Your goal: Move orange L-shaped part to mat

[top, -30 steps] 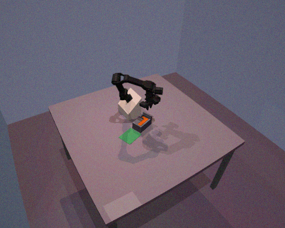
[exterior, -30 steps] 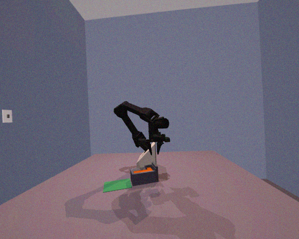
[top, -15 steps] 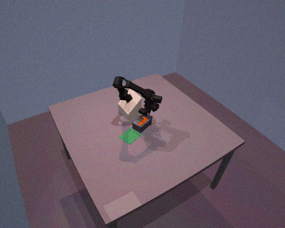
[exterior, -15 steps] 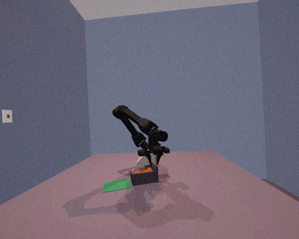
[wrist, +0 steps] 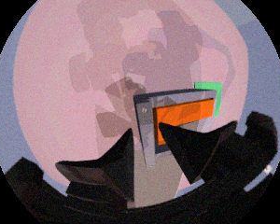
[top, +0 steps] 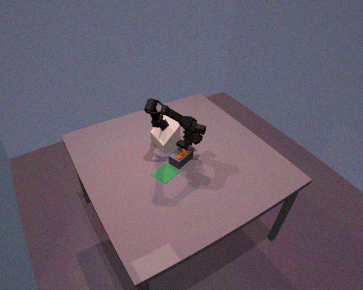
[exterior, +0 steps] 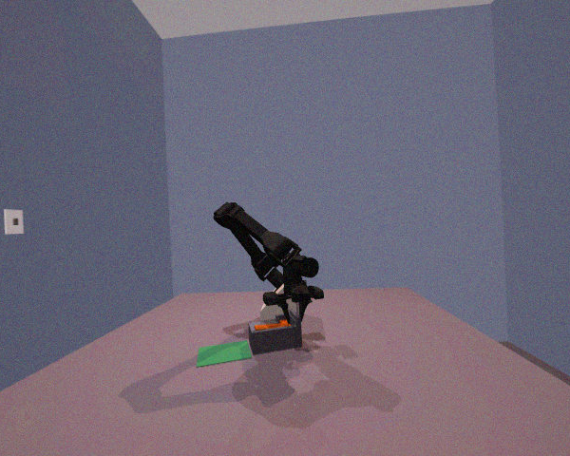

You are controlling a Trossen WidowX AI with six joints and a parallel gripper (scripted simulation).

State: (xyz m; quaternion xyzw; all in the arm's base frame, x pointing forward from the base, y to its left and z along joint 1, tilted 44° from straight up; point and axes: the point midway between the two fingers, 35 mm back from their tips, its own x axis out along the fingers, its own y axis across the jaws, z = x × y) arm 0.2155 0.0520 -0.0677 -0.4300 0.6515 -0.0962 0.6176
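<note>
Now: the orange L-shaped part 50 mm to the right of my gripper tip, 20 mm ahead of it and 10 mm below it. Also, from my gripper tip: green mat: 200 mm to the right, 100 mm ahead, 80 mm below.
</note>
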